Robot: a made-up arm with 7 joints. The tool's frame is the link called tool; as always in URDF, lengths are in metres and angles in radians. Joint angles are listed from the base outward. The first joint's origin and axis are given. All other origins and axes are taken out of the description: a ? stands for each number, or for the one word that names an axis. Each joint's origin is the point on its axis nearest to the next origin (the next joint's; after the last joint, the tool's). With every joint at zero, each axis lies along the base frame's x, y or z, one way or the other. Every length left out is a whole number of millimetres.
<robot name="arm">
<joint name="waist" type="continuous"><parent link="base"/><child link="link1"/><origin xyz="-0.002 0.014 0.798"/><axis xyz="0 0 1"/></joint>
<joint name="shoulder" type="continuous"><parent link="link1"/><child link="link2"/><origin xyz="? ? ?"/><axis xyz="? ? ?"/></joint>
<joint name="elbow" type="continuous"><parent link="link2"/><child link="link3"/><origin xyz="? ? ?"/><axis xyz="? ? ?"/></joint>
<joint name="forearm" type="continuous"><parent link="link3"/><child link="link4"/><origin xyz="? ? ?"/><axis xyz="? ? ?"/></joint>
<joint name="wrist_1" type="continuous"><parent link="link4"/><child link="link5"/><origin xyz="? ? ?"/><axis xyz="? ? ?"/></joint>
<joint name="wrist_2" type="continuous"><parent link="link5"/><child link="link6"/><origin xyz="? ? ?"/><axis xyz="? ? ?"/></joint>
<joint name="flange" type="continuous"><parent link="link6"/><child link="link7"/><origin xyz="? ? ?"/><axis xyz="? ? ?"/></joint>
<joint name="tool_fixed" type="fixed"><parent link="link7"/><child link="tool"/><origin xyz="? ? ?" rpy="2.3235 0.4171 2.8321"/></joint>
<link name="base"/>
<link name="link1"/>
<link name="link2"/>
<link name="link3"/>
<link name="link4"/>
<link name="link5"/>
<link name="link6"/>
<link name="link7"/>
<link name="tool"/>
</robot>
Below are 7 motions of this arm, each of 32 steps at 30 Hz.
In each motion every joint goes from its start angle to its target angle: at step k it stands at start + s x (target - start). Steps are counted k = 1, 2, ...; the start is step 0. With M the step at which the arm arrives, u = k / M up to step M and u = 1 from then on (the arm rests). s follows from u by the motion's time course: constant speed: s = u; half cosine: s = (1 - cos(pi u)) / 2; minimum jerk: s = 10 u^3 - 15 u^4 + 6 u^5.
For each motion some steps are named. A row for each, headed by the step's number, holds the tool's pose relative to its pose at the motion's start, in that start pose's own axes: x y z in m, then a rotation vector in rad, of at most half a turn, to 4 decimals.
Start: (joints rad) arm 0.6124 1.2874 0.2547 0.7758 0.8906 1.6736 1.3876
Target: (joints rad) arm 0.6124 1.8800 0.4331 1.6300 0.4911 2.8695 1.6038
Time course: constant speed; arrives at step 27
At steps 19, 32:
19: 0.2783 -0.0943 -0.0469 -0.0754 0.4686 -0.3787
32: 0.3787 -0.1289 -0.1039 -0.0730 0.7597 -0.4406

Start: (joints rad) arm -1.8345 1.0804 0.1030 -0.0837 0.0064 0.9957 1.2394
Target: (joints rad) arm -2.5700 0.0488 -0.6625 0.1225 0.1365 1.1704 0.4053
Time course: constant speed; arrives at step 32
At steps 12, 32:
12: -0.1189 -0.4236 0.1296 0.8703 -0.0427 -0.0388
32: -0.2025 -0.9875 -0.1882 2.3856 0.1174 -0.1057

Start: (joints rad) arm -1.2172 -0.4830 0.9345 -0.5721 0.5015 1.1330 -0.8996
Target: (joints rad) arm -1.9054 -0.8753 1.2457 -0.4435 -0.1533 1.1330 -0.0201
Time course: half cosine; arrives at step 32
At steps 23, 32:
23: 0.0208 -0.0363 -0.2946 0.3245 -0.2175 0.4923
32: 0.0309 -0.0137 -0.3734 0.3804 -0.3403 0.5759

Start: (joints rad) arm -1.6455 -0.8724 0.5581 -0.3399 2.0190 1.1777 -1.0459
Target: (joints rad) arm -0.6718 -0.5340 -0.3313 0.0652 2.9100 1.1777 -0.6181
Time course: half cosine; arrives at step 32
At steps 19, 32:
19: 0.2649 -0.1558 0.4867 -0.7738 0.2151 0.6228
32: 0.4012 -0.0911 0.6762 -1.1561 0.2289 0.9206

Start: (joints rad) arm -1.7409 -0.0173 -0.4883 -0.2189 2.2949 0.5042 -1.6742
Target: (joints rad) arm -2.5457 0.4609 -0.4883 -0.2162 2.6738 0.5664 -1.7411
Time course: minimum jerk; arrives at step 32
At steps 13, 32:
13: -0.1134 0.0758 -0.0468 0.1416 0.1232 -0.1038
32: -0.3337 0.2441 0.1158 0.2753 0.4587 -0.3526

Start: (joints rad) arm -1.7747 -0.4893 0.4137 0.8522 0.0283 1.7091 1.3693
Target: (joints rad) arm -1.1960 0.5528 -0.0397 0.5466 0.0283 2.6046 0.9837
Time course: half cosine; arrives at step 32
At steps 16, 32:
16: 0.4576 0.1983 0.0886 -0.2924 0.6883 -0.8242
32: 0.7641 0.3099 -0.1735 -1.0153 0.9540 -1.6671

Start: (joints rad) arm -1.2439 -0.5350 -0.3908 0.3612 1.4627 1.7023 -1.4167
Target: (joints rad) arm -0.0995 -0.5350 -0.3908 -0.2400 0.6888 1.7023 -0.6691
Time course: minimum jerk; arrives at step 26
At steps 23, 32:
23: 0.0346 0.4928 -0.2625 -1.3630 -0.1826 -0.2959
32: 0.0355 0.4936 -0.2687 -1.3809 -0.1864 -0.2948

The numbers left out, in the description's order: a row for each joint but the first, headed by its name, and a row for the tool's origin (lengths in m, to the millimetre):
shoulder: xyz -0.014 -0.042 0.000, axis 0 -1 0
elbow: xyz 0.005 0.000 0.438, axis 0 0 1
forearm: xyz 0.042 0.083 0.000, axis 0 1 0
wrist_1: xyz -0.047 0.000 0.437, axis 0 0 1
wrist_2: xyz 0.019 -0.159 0.000, axis 0 -1 0
flange: xyz -0.001 0.000 0.194, axis 1 0 0
tool: xyz 0.000 -0.013 0.027

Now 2 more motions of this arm.
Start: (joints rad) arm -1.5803 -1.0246 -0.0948 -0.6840 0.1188 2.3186 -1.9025
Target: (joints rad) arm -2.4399 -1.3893 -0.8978 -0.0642 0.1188 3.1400 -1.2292
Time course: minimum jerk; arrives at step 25
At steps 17, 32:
17: 0.4349 -0.1645 0.0918 -0.2473 -0.3783 -0.7577
32: 0.5015 -0.3070 0.1057 -0.3568 -0.3480 -0.9570

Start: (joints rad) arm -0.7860 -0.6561 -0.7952 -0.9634 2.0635 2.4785 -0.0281
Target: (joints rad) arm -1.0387 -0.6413 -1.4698 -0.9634 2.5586 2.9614 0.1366
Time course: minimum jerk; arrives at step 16
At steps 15, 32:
15: 0.0671 0.0574 -0.2442 0.3521 -0.1218 -0.1407
32: 0.0672 0.0578 -0.2448 0.3530 -0.1221 -0.1415

